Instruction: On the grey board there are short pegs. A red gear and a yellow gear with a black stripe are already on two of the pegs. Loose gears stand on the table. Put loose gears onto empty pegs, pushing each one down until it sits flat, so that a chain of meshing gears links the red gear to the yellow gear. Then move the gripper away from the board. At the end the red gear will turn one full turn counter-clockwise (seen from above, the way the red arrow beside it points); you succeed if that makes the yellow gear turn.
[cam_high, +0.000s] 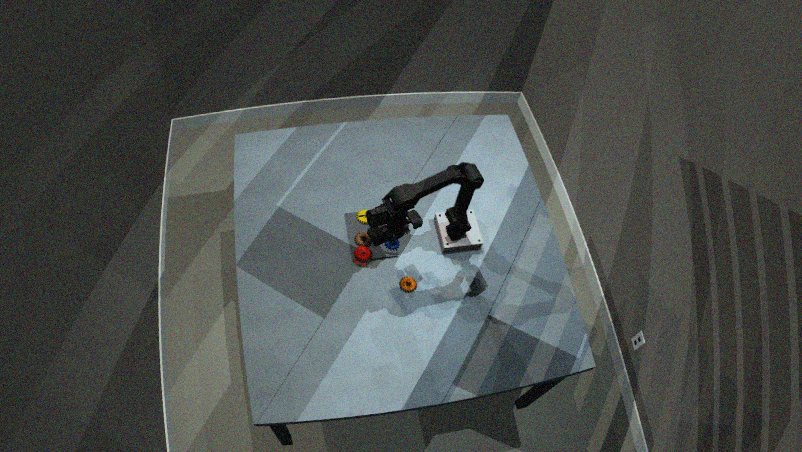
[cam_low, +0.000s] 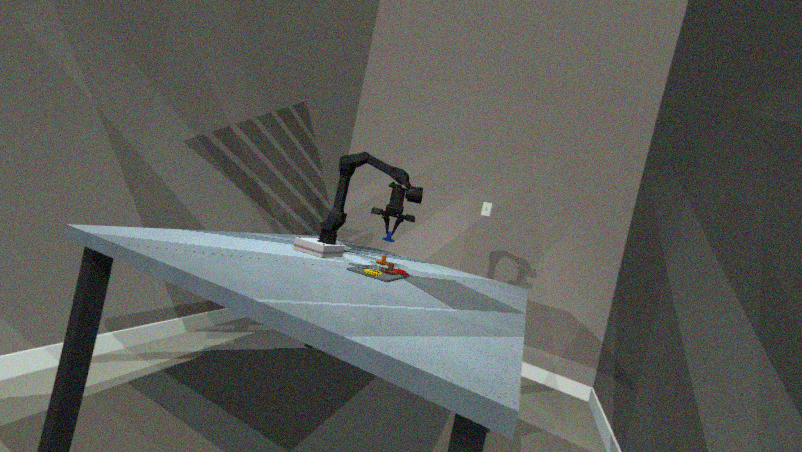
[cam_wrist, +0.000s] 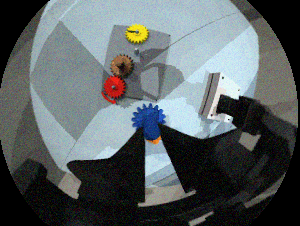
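The brown gear lies 70 mm ahead of my gripper tip, 110 mm to the right of it and 120 mm below it. Round my gripper tip: red arrow mark: 110 mm ahead, 20 mm to the right, 140 mm below; red gear: 90 mm ahead, 50 mm to the right, 130 mm below; blue gear: 10 mm below.
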